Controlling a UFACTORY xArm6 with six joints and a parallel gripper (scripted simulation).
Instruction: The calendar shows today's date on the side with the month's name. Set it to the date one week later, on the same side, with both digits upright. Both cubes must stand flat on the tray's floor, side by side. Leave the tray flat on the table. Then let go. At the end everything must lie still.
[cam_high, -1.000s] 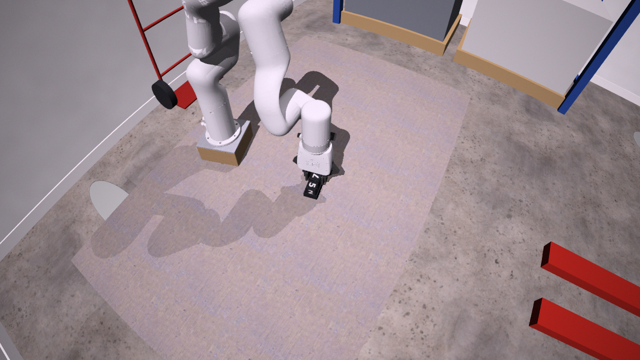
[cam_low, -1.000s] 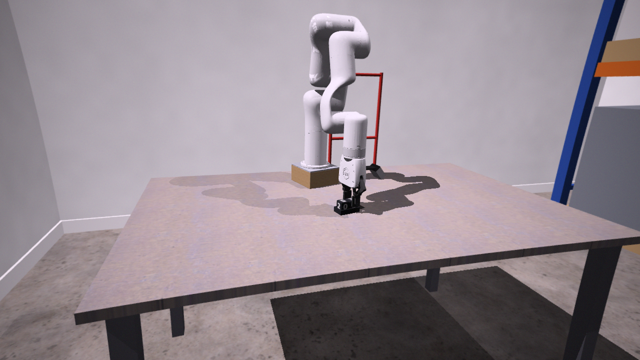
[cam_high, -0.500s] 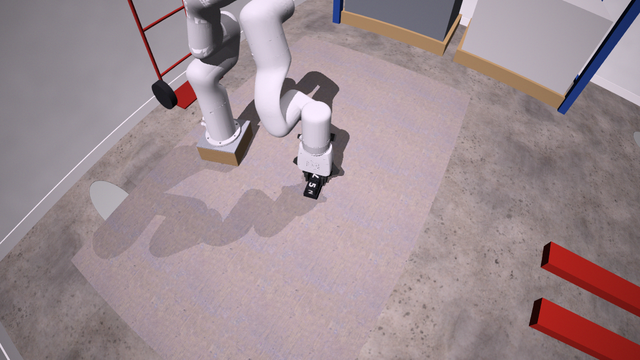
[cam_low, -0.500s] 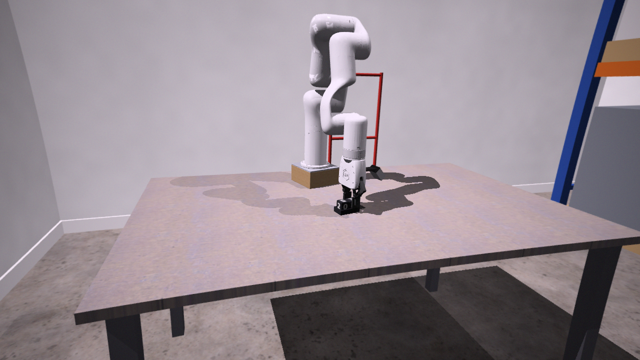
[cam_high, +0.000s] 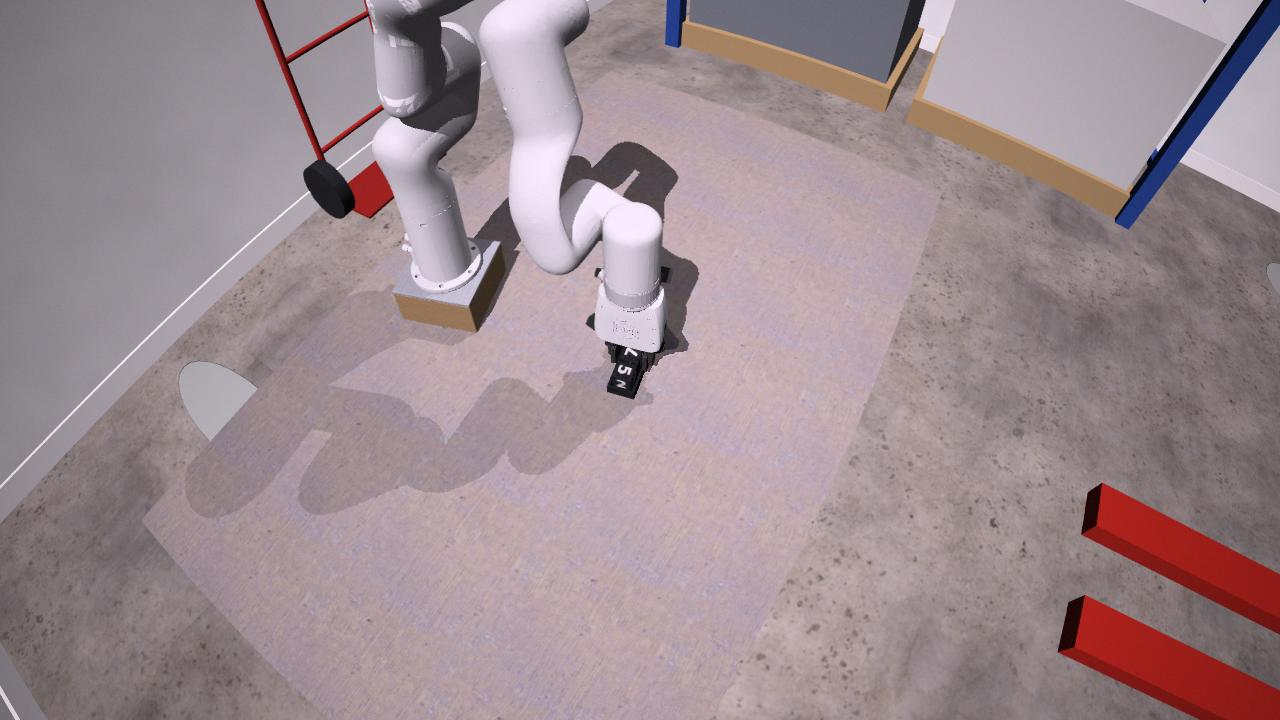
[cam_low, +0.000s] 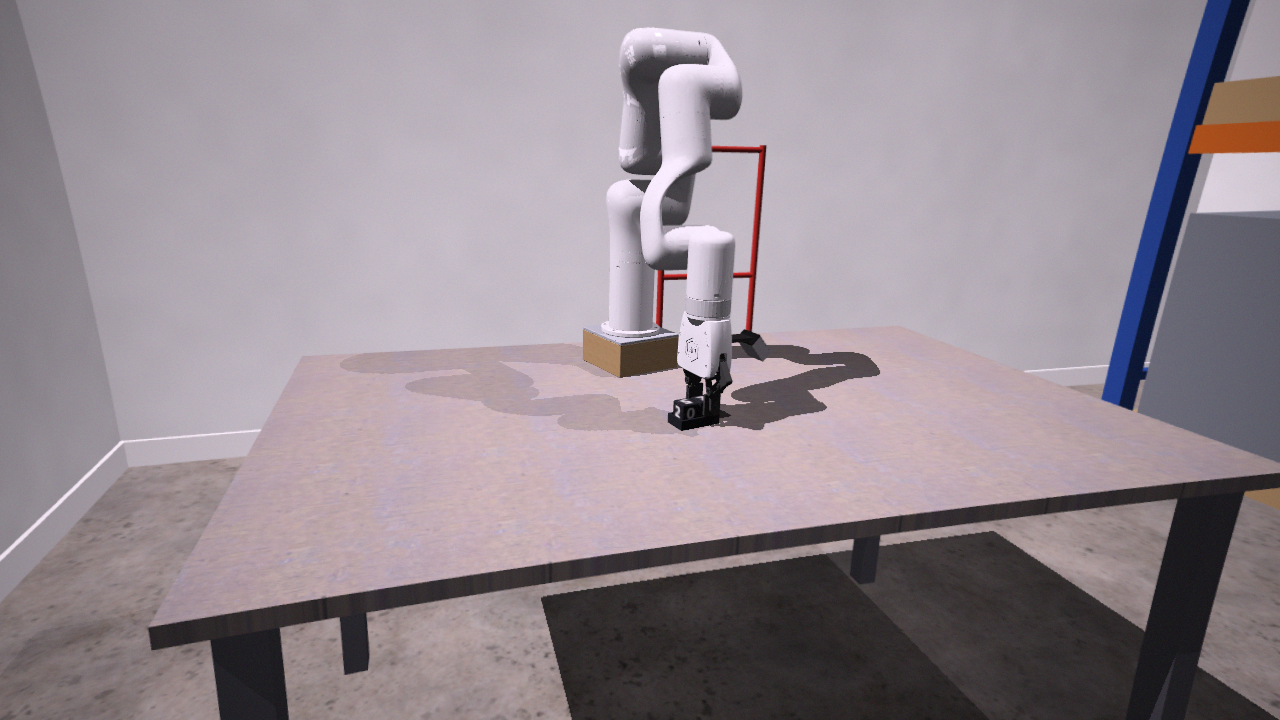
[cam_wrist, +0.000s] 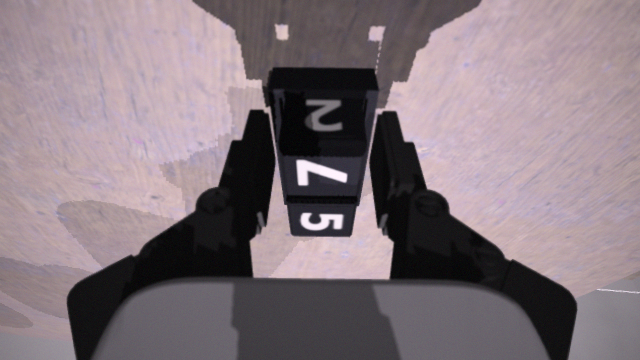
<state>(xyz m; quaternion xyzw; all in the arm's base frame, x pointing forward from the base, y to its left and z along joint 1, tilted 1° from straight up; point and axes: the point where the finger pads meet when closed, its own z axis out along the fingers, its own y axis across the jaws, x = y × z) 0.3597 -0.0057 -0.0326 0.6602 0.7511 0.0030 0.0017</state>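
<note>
My gripper is now 20 mm to the left of the black tray and 30 mm above it.
</note>
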